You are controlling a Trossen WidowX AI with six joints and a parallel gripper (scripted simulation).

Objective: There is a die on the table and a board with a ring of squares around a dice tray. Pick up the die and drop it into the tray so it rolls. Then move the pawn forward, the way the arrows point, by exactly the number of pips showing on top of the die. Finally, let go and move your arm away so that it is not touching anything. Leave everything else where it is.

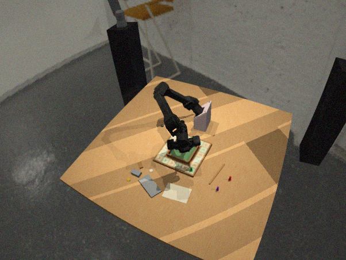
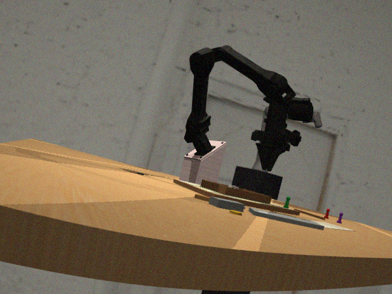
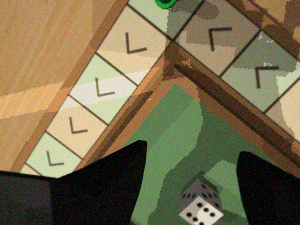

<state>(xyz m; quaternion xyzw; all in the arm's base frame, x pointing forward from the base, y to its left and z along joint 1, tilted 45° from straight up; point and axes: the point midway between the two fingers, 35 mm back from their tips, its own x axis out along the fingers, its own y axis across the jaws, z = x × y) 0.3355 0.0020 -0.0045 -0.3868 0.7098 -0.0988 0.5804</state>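
The green pawn is 80 mm below my gripper tip, 60 mm to the left of it and 60 mm ahead of it. The rest, counted from my gripper tip: wooden stick (210 mm to the left, 100 mm below, 30 mm ahead); then paper sheet (230 mm ahead, 100 mm below, 30 mm to the left); then white die (80 mm below, 70 mm behind, 50 mm to the right).
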